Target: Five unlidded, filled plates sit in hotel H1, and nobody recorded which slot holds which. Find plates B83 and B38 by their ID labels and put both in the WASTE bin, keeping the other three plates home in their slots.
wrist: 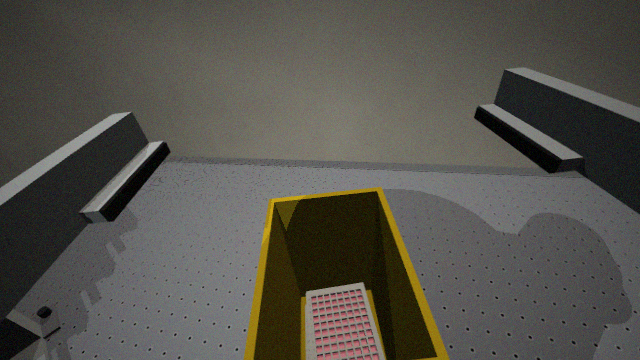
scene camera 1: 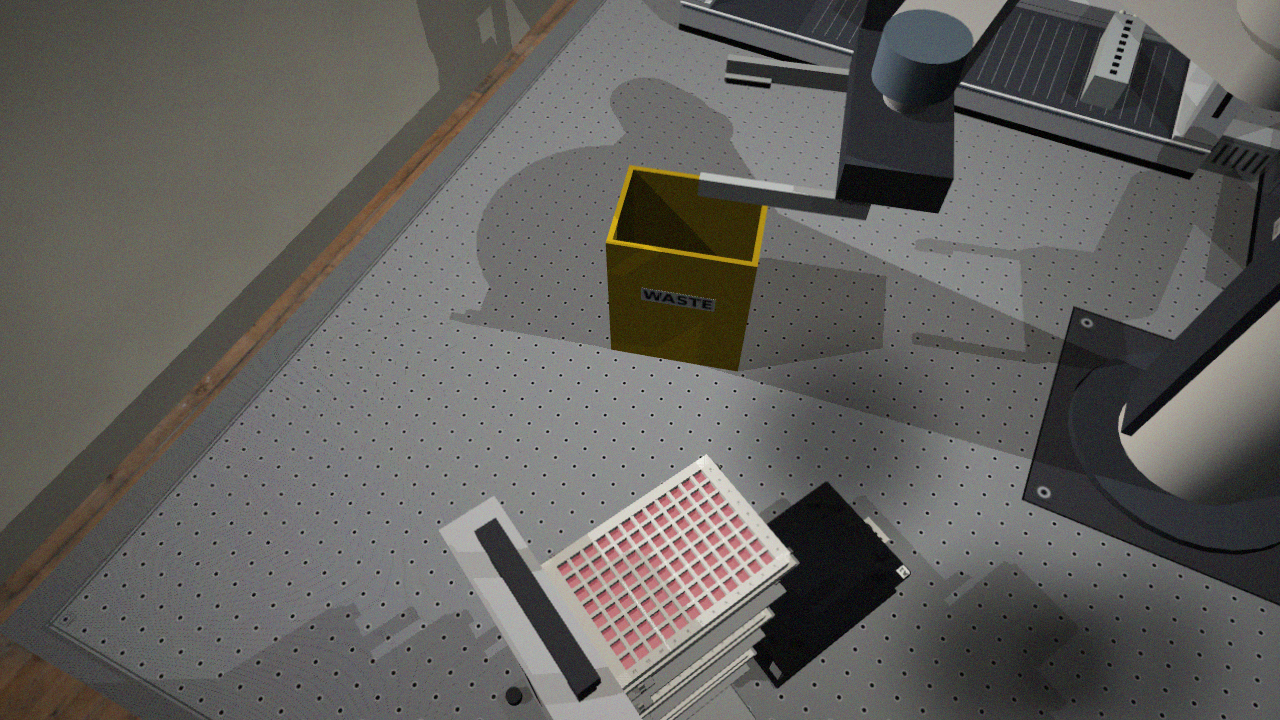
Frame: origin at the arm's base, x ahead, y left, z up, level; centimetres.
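Seen in the pictures: gripper, fingertip midpoint: [wrist: 318, 111] [scene camera 1: 713, 121]; arm's base, origin of the base link: [scene camera 1: 1179, 451].
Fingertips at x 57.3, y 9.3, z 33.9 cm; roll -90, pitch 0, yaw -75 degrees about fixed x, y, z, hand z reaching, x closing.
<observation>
Pixels of each thing's middle, then the offset from my fingertips to it. "*": a spot on its surface instead. Level surfaces: height alone.
- yellow WASTE bin, body centre: [wrist: 338, 315] [scene camera 1: 685, 273] dx +1.4, dy +0.5, dz -22.6 cm
- white plate with pink-filled wells, body centre: [wrist: 343, 335] dx +2.2, dy +0.3, dz -29.9 cm
- hotel, body centre: [scene camera 1: 613, 658] dx -13.0, dy +45.7, dz -9.2 cm
- pink-filled plate, body centre: [scene camera 1: 666, 566] dx -15.3, dy +42.7, dz +5.5 cm
- flat black pad, surface spot: [scene camera 1: 827, 582] * dx -26.0, dy +26.6, dz -26.6 cm
- long dark tray, its level: dz -27.7 cm
- pale slotted block, surface spot: [scene camera 1: 1112, 67] * dx -36.5, dy -60.5, dz -23.2 cm
My gripper [scene camera 1: 729, 125] [wrist: 318, 111] is open and empty, its two fingers spread wide above the far side of the yellow WASTE bin [scene camera 1: 677, 333] [wrist: 335, 235]. In the wrist view a white plate with pink-filled wells [wrist: 342, 322] lies deep inside the bin; its ID label does not show, and anything under it is hidden. In the scene view the bin's floor is hidden. The hotel [scene camera 1: 537, 608] stands at the bottom, with a pink-filled plate [scene camera 1: 666, 568] on top and edges of more plates below it. No plate ID is readable there.
A flat black pad [scene camera 1: 827, 582] lies right of the hotel. The robot's dark base plate [scene camera 1: 1056, 447] is at the right. A long dark tray [scene camera 1: 1029, 67] with a pale slotted block [scene camera 1: 1112, 67] spans the top right. A wooden edge [scene camera 1: 205, 385] runs along the left.
</observation>
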